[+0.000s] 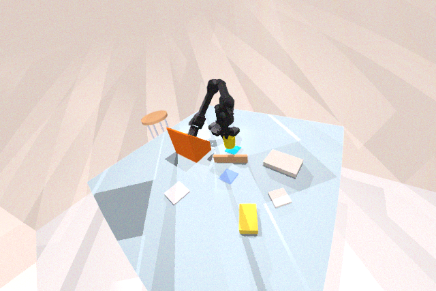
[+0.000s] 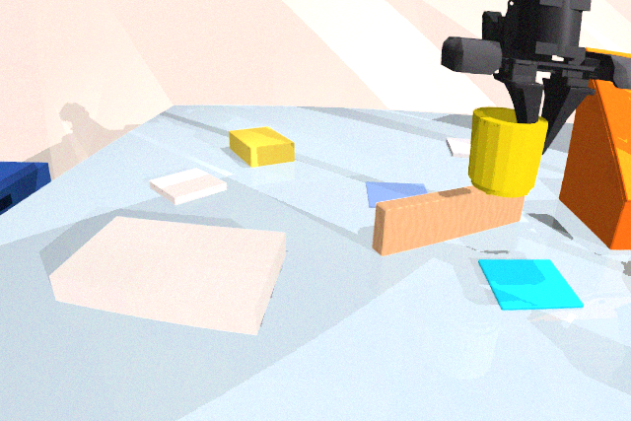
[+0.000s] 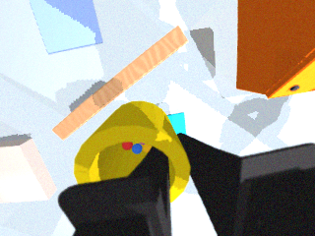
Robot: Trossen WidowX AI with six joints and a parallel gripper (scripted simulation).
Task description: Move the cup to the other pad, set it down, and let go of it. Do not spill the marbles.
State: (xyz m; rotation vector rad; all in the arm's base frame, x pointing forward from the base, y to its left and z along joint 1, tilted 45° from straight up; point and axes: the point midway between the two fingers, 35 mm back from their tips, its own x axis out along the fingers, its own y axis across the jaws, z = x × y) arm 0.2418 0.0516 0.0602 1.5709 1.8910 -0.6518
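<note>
My gripper tip is 60 mm to the right of the cyan pad and 120 mm above it. The rest, counted from my gripper tip: red marble 40 mm ahead, 20 mm to the left, 20 mm below; yellow cup 20 mm ahead; blue marble 30 mm ahead, 20 mm to the left, 20 mm below.
</note>
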